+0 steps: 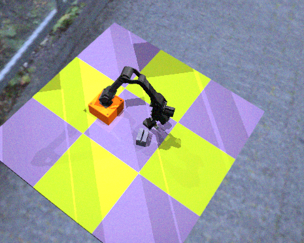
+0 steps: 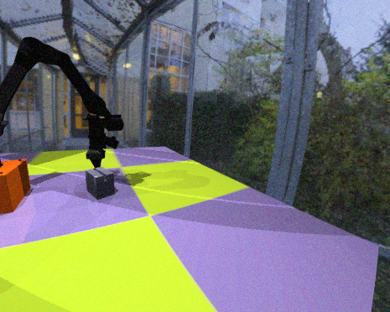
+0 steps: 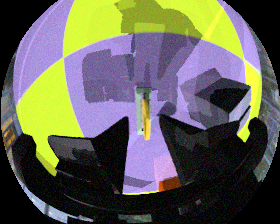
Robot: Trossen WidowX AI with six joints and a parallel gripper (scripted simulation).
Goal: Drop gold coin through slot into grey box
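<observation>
Right now my gripper tip is 1 cm past the thin gold coin and 1 cm above it.
</observation>
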